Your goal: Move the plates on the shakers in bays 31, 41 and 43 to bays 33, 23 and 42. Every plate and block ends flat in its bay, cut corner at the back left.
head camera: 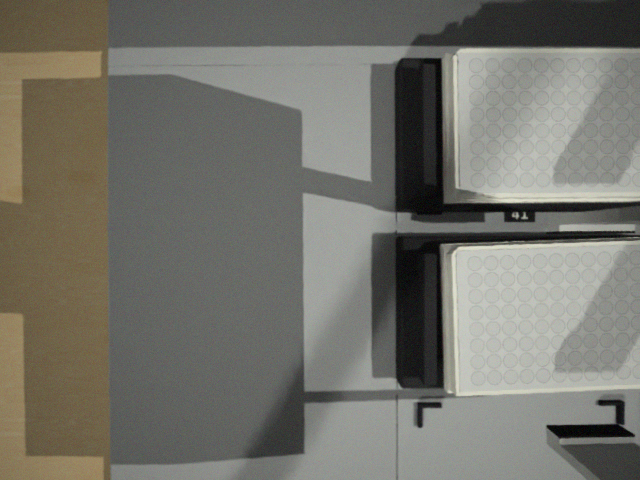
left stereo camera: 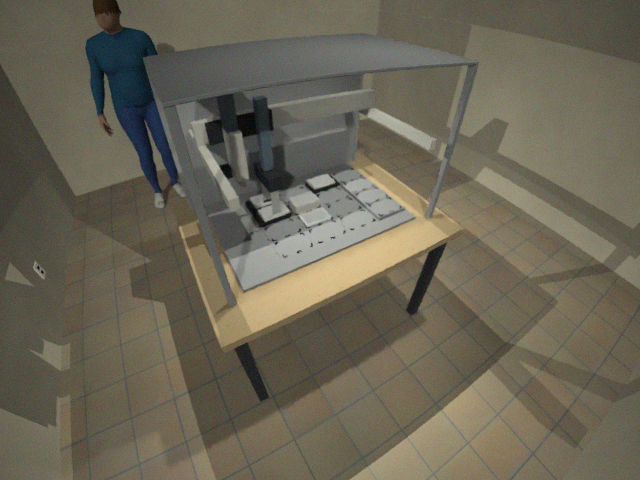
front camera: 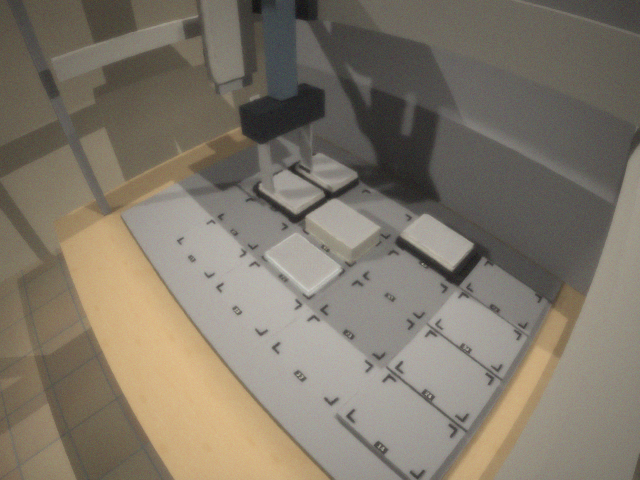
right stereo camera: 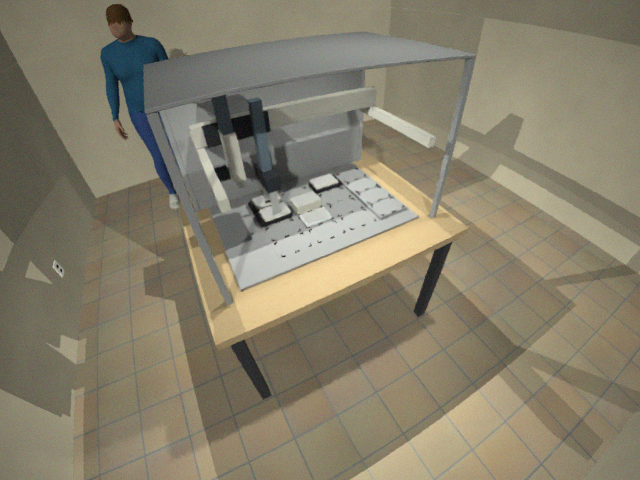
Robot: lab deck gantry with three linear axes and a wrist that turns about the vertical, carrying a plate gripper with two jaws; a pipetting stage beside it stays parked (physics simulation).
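Frame: origin at the robot's base, x ahead, y left, z up, level; metres.
Seen in the pictures: gripper, between the fingertips: (head camera: 582, 329) (left stereo camera: 271, 206) (front camera: 288, 179) (right stereo camera: 272, 207); robot's base, origin of its link: (left stereo camera: 284, 256) (front camera: 179, 241) (right stereo camera: 282, 256).
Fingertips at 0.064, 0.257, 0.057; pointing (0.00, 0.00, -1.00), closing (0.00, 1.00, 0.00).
Observation:
Pixels of each thing's top centre, then the offset from my fingertips to it, as dx, dy, dz. "spot": a spot on its surface instead.
- bay 31 plate, centre of its top: (head camera: 565, 317) (front camera: 290, 187) (left stereo camera: 273, 209) (right stereo camera: 274, 210) +0.006, +0.002, -0.020
- black shaker, centre of its top: (head camera: 543, 316) (front camera: 287, 187) (left stereo camera: 271, 211) (right stereo camera: 272, 211) -0.004, +0.001, -0.026
- bay 41 plate, centre of its top: (head camera: 566, 122) (front camera: 325, 168) (left stereo camera: 264, 198) (right stereo camera: 266, 198) +0.006, +0.109, -0.020
- bay 43 plate, centre of its top: (front camera: 439, 237) (right stereo camera: 323, 180) (left stereo camera: 320, 180) +0.323, +0.110, -0.020
- Bay 33, a spot on its surface: (front camera: 405, 281) spot: +0.327, +0.002, -0.057
- bay 23, a spot on its surface: (front camera: 368, 316) spot: +0.327, -0.104, -0.057
- bay 42, a spot on its surface: (front camera: 379, 210) spot: +0.166, +0.119, -0.057
- tall pale block, centre of its top: (front camera: 342, 221) (left stereo camera: 304, 198) (right stereo camera: 305, 199) +0.164, +0.000, -0.015
- low white plate, centre of its top: (front camera: 302, 259) (left stereo camera: 315, 215) (right stereo camera: 315, 215) +0.164, -0.107, -0.043
My gripper (front camera: 287, 179) (head camera: 593, 330) (left stereo camera: 270, 204) is open, its jaws above and either side of the bay 31 plate (front camera: 293, 192) (head camera: 516, 320), front and back. That plate is on a black shaker (head camera: 417, 310) and looks slightly turned; its back left corner looks cut. The bay 41 plate (front camera: 333, 171) (head camera: 516, 124) is on the shaker behind. The bay 43 plate (front camera: 438, 240) (left stereo camera: 321, 180) (right stereo camera: 324, 180) is on its shaker (front camera: 462, 271), back right. Bay 33 (front camera: 405, 281), bay 23 (front camera: 368, 316) and bay 42 (front camera: 379, 210) hold no plate. Jaw tips are partly unclear in the stereo views.
A tall pale block (front camera: 343, 224) (left stereo camera: 303, 201) stands in bay 32, right beside the bay 31 shaker. A low white plate (front camera: 305, 263) (left stereo camera: 314, 217) lies in bay 22 in front of it. The pipetting stage (front camera: 224, 46) hangs left of my gripper. A person (left stereo camera: 124, 72) (right stereo camera: 131, 72) stands behind the table.

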